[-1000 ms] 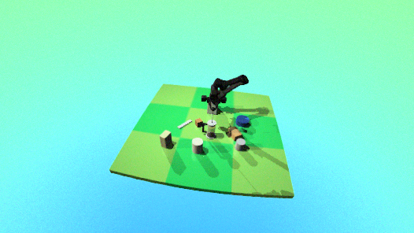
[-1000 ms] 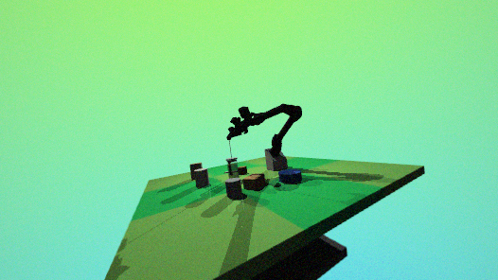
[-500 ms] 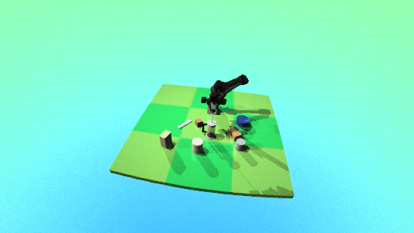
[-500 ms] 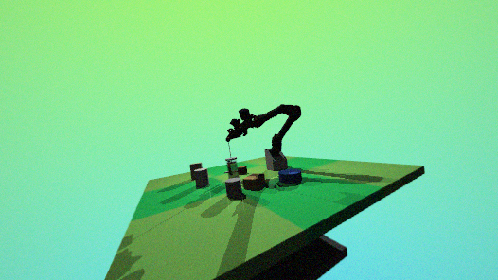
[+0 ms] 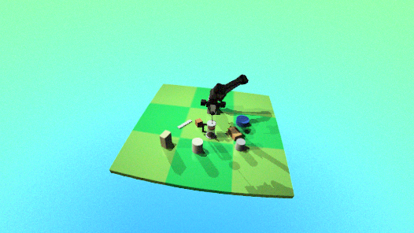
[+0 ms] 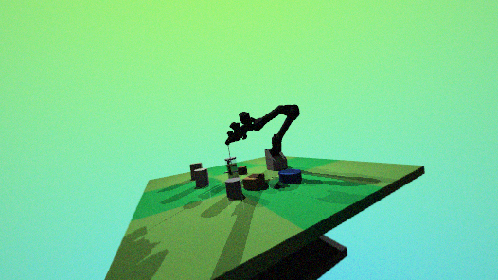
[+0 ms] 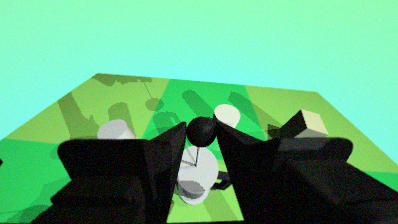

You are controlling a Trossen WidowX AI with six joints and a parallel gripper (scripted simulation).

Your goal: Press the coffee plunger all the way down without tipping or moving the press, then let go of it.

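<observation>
Right now my gripper tip is 10 mm past the coffee press, 20 mm to the left of it and 120 mm above it. Also, from my gripper tip: grey cylinder (60 mm ahead, 250 mm to the left, 200 mm below); then small brown cube (130 mm behind, 130 mm to the right, 210 mm below); then brown box (70 mm behind, 190 mm to the left, 210 mm below).
</observation>
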